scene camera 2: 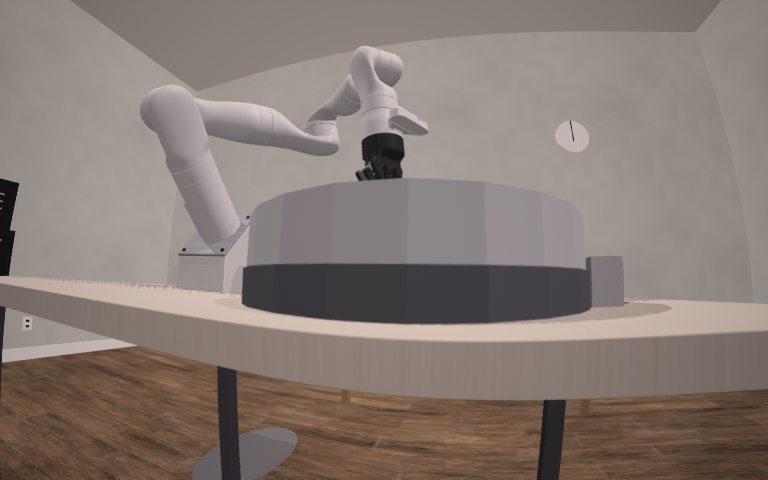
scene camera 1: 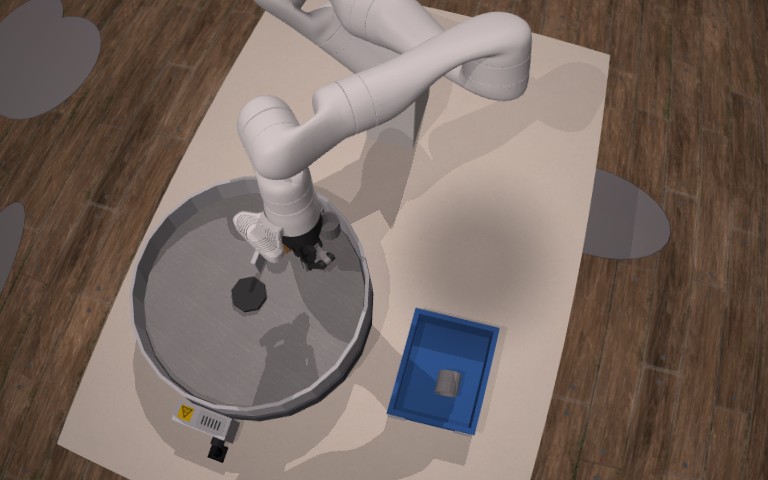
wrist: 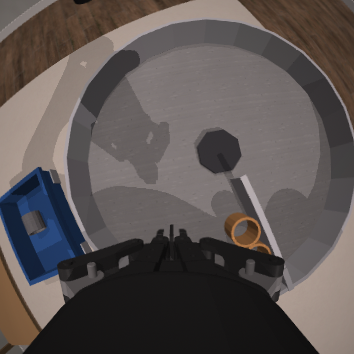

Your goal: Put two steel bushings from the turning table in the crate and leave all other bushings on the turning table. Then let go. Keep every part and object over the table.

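Frame: origin at the arm's base, x right, y ahead, z up, level; metres.
Seen in the pictures: gripper, fingertip midpoint: (scene camera 1: pixel 308 265) (wrist: pixel 171 233); arm's base at its link origin: (scene camera 2: pixel 222 230).
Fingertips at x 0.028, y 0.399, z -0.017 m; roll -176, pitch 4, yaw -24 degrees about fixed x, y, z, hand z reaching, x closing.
Observation:
Offsets run from my fingertips to a thing's top centre. "spot": to the spot under its first point.
A steel bushing {dx -0.273, dy +0.095, dz -0.079 m} (scene camera 1: pixel 447 383) (wrist: pixel 34 222) lies on its side in the blue crate {dx -0.260, dy +0.080, dz -0.072 m} (scene camera 1: pixel 484 379) (wrist: pixel 50 245). My gripper (scene camera 1: pixel 321 261) (wrist: pixel 171 233) is shut and empty, above the side of the turning table (scene camera 1: pixel 186 339) (scene camera 2: pixel 407 220) (wrist: pixel 270 90) nearer the arm's base. A grey cylinder {spot: dx +0.009, dy -0.107, dz -0.069 m} (scene camera 1: pixel 330 225), which looks like a steel bushing, shows partly behind the gripper near the rim. In the wrist view a copper-coloured bushing {dx +0.077, dy -0.046, dz -0.031 m} (wrist: pixel 230 227) and another one {dx +0.078, dy -0.084, dz -0.031 m} (wrist: pixel 261 245) lie beside the guide bar, right of the fingers. The gripper hides what lies below it there.
The table's high rim {spot: dx -0.111, dy +0.036, dz -0.056 m} (scene camera 1: pixel 367 316) surrounds the disc. A thin guide bar {spot: dx +0.099, dy -0.039, dz -0.022 m} (wrist: pixel 262 220) (scene camera 1: pixel 256 258) runs from near the dark hub {dx +0.098, dy +0.063, dz -0.061 m} (scene camera 1: pixel 249 294) (wrist: pixel 219 151) towards the rim. A box with a warning label {spot: dx +0.089, dy +0.297, dz -0.064 m} (scene camera 1: pixel 203 420) stands outside the rim, on the side away from the arm's base.

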